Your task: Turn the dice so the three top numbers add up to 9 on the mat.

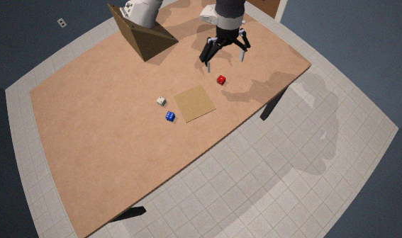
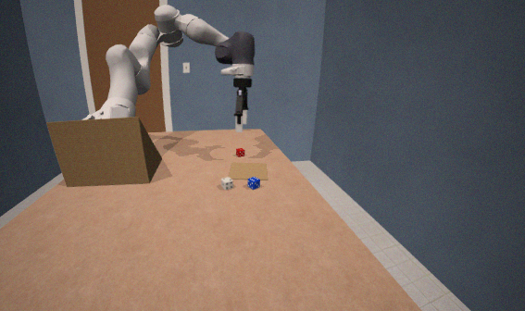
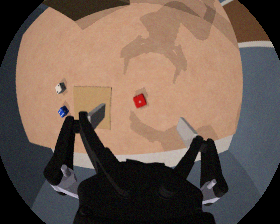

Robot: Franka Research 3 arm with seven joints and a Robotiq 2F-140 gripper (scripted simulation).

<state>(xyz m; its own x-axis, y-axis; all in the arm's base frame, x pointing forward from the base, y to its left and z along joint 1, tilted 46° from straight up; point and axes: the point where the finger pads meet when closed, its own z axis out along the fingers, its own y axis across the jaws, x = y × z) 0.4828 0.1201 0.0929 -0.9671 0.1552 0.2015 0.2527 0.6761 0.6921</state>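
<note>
The red die lies 1 cm behind my hand and 12 cm below it. From my hand the other things lie so: white die: 8 cm behind, 28 cm to the right, 12 cm below; blue die: 1 cm ahead, 29 cm to the right, 12 cm below; tan mat: 1 cm ahead, 17 cm to the right, 14 cm below.
</note>
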